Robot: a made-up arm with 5 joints.
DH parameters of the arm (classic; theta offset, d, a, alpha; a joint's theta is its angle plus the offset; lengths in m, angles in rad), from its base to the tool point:
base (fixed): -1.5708 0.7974 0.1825 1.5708
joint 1: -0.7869 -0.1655 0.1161 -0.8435
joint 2: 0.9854 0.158 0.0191 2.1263
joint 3: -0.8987 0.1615 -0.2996 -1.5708
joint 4: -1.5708 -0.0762 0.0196 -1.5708
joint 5: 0 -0.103 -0.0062 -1.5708
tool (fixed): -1.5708 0.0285 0 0
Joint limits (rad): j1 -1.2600..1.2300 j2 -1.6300..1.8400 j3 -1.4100..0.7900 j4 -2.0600..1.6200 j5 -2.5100..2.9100
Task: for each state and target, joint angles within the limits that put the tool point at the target. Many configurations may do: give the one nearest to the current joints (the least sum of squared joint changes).
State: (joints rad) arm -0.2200 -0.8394 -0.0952 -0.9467 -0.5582
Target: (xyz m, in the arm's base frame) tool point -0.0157 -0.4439 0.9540
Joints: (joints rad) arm -1.0711 -1.4633 0.1010 -1.2894 -0.4783
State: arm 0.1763 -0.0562 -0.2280 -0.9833 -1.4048
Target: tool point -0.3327 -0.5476 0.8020
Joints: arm 0.4470 -0.2991 -0.8153 -0.3486 -1.4329
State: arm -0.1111 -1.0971 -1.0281 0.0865 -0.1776
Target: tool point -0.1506 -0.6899 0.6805
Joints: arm 0.0355 -0.2323 -1.4100 -0.7028 0.1070
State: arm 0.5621 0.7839 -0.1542 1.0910 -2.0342
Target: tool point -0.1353 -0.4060 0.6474
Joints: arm 0.8279 0.0274 0.3346 1.6200 -1.9845
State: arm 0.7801 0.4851 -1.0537 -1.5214 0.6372
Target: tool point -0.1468 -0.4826 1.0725
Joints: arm 0.8684 0.3482 -0.8647 -1.5311 0.6262
